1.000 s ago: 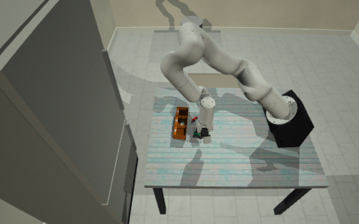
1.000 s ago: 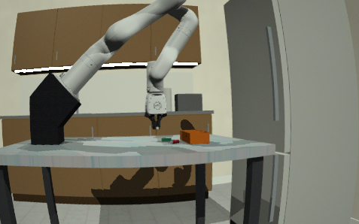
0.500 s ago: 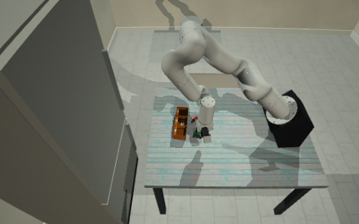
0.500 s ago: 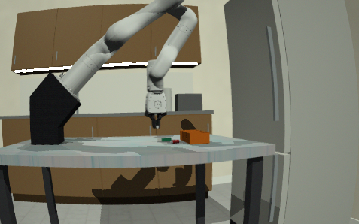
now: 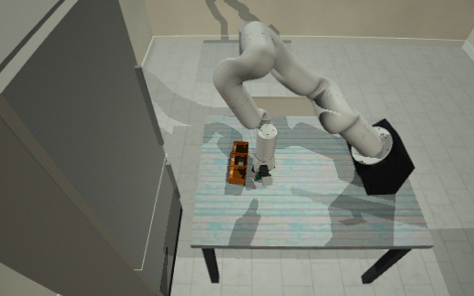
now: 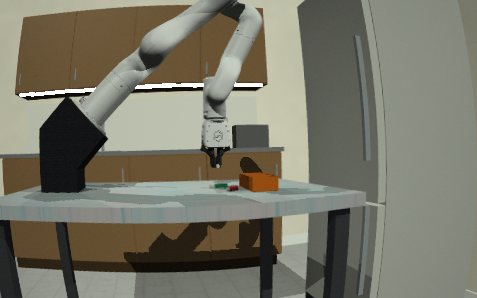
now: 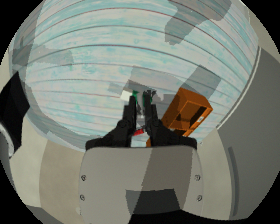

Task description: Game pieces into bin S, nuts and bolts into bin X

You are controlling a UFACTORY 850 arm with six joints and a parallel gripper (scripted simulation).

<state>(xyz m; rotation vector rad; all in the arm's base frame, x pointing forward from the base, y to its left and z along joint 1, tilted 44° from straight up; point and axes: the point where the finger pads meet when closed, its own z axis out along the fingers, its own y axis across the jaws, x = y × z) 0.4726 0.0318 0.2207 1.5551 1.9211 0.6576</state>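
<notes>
Right now my hand is 130 mm to the left of the orange bin, 120 mm short of it and 70 mm above it. Also, from my hand: bolt 20 mm below, 10 mm to the right; red piece 170 mm to the right, 80 mm below, 20 mm ahead; green piece 80 mm below, 40 mm to the right, 10 mm behind.
</notes>
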